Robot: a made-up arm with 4 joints. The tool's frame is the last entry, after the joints.
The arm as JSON. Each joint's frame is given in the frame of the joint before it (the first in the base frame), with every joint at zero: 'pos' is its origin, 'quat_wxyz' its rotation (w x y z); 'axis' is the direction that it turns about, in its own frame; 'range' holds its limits. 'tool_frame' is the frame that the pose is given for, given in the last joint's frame.
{
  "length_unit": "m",
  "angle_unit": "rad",
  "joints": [
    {
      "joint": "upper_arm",
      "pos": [
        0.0,
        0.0,
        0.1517
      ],
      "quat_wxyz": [
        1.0,
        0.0,
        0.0,
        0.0
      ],
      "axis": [
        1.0,
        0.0,
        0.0
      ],
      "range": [
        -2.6,
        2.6
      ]
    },
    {
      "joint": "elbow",
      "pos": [
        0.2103,
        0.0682,
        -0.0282
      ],
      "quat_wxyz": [
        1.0,
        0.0,
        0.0,
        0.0
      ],
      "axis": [
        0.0,
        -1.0,
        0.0
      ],
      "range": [
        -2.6,
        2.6
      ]
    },
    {
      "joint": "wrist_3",
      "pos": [
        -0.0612,
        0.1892,
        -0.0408
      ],
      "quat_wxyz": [
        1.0,
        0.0,
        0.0,
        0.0
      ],
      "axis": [
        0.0,
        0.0,
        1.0
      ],
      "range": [
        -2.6,
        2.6
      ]
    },
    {
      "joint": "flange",
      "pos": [
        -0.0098,
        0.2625,
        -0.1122
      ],
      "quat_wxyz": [
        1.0,
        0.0,
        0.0,
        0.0
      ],
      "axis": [
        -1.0,
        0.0,
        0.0
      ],
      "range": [
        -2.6,
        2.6
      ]
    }
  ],
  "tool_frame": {
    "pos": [
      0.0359,
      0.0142,
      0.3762
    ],
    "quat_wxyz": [
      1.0,
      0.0,
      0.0,
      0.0
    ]
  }
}
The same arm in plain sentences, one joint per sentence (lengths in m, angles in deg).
The arm has four revolute joints in a row. What follows holds with every joint at zero, and every direction is one of the base frame's. The first joint is mounted 0.1517 m along +z from the base frame's origin and turns about +x, from -148.97 to 148.97 deg. The second joint is mounted 0.2103 m along +x and 0.0682 m along +y and 0.0282 m along -z from the first joint and turns about -y, from -148.97 to 148.97 deg. The third joint is mounted 0.0612 m along -x and 0.1892 m along +y and 0.0408 m along -z from the second joint and turns about +z, from -148.97 to 148.97 deg. The fourth joint is mounted 0.0098 m along -x and 0.2625 m along +y and 0.1122 m along -z from the third joint and turns about -x, from -148.97 to 148.97 deg. The tool frame, which is the frame that the pose is given for, is mounted 0.0359 m along +x and 0.0142 m along +y and 0.3762 m along +z from the fourth joint; its axes are parallel to the base frame's.
